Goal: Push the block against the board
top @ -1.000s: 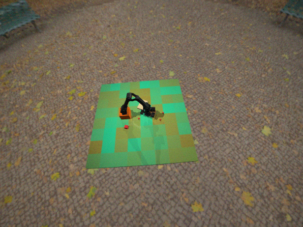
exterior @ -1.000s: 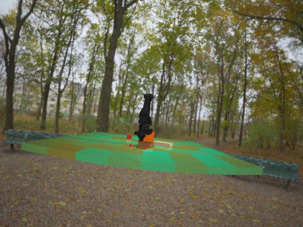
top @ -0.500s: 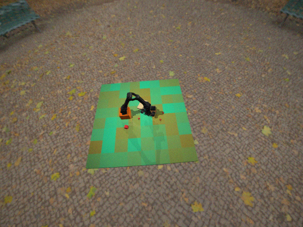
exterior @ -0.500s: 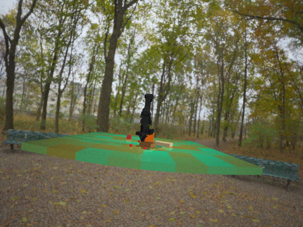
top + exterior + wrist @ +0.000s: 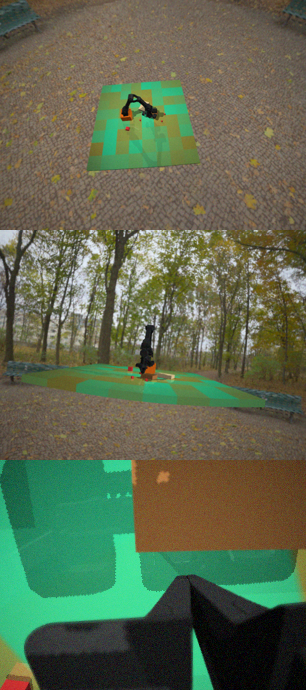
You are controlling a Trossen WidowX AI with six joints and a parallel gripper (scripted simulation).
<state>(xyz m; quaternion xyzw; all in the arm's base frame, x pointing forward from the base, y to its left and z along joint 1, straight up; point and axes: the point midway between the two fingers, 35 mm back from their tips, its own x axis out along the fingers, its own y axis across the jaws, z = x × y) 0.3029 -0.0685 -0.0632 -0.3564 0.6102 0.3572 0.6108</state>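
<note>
The square block lies 60 mm ahead of my gripper tip, 50 mm to the left of it and 10 mm above it. From my gripper tip the other things lie so: small red cube 310 mm behind, 100 mm to the right, 10 mm above; then board 200 mm to the left, 50 mm behind, 10 mm above.
</note>
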